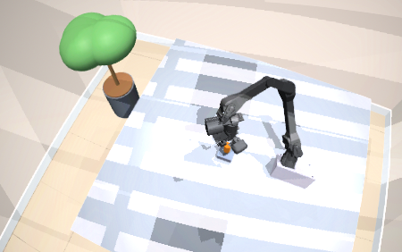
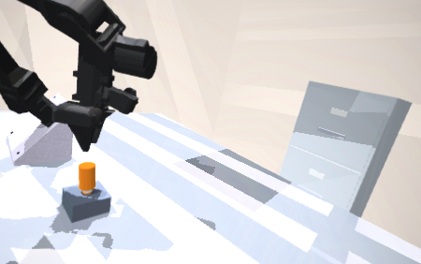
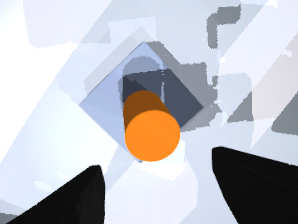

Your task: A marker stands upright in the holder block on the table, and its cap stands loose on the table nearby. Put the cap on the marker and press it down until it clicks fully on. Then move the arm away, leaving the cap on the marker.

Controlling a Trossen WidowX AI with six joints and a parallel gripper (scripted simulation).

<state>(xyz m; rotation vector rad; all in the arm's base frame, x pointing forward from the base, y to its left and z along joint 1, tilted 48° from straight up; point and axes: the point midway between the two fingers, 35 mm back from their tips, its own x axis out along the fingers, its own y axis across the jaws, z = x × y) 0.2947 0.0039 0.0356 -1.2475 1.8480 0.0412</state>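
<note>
My gripper tip is 6 cm above the orange cap.
</note>
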